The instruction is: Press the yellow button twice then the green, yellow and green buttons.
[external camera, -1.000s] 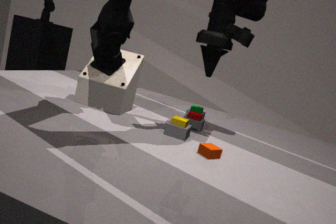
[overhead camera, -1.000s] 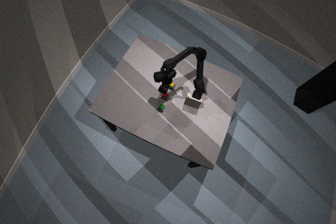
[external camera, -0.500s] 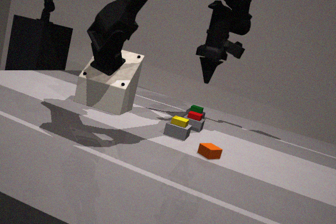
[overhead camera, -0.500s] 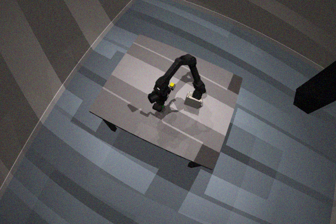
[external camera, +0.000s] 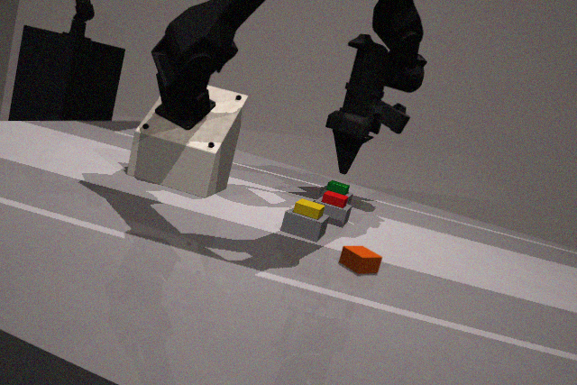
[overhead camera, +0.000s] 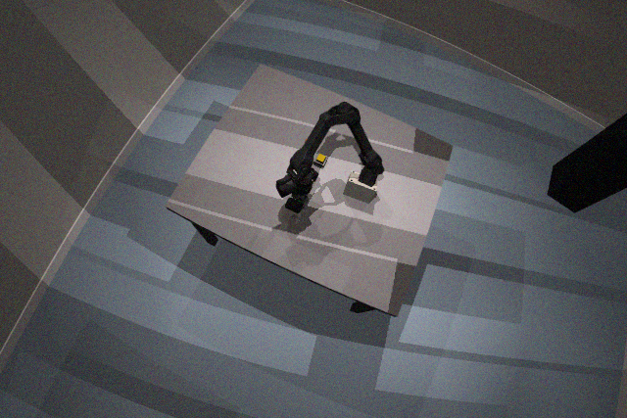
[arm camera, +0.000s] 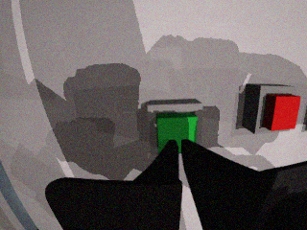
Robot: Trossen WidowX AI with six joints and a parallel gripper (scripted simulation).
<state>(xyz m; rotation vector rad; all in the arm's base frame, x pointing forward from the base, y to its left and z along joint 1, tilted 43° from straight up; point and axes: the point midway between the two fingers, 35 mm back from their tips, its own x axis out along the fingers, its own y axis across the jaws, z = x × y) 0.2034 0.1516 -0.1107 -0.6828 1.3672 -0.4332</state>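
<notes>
My gripper tip is 20 mm above the green button. The rest, counted from my gripper tip: orange block: 110 mm ahead, 270 mm to the right, 50 mm below; yellow button: 20 mm ahead, 210 mm to the right, 20 mm below; red button: 30 mm ahead, 100 mm to the right, 20 mm below.
</notes>
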